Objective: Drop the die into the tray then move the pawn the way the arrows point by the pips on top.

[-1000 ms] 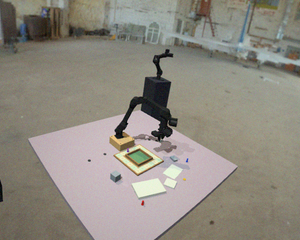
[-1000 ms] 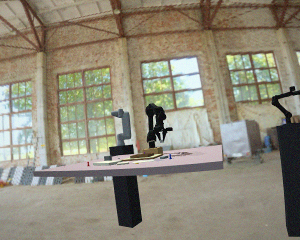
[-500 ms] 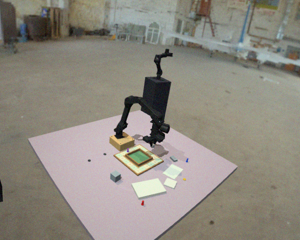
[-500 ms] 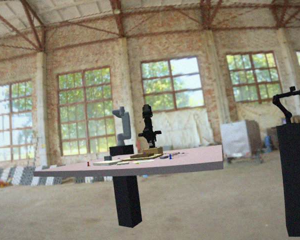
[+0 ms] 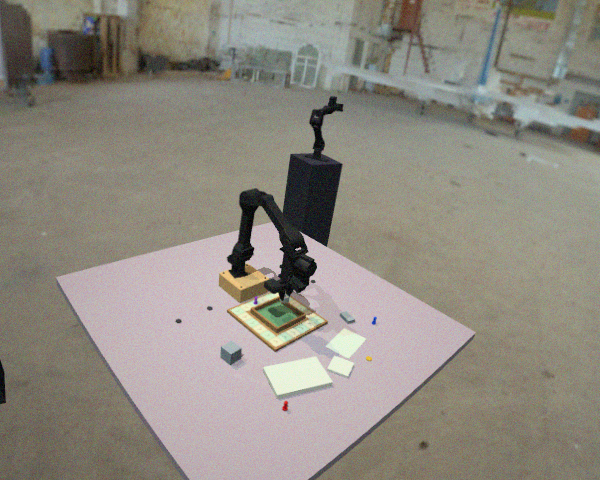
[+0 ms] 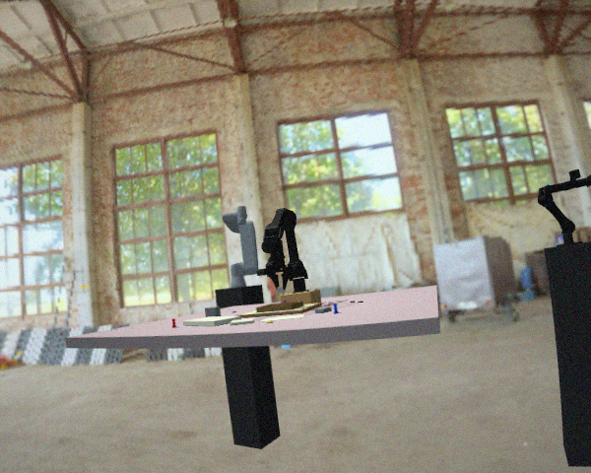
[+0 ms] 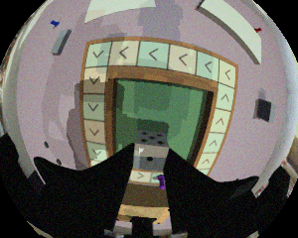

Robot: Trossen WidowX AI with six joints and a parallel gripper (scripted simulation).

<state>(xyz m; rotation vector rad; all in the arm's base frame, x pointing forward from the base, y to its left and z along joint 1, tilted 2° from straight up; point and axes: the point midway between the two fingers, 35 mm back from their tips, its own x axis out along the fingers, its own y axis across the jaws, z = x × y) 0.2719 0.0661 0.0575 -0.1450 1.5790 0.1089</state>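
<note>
The purple pawn lies 11 cm behind my gripper tip, 7 cm below it and 6 cm to the right of it. From my gripper tip the other things lie so: blue pawn (33 cm to the left, 19 cm ahead, 8 cm below); then grey cube (29 cm to the right, 13 cm ahead, 7 cm below); then white die (right at my gripper tip).
</note>
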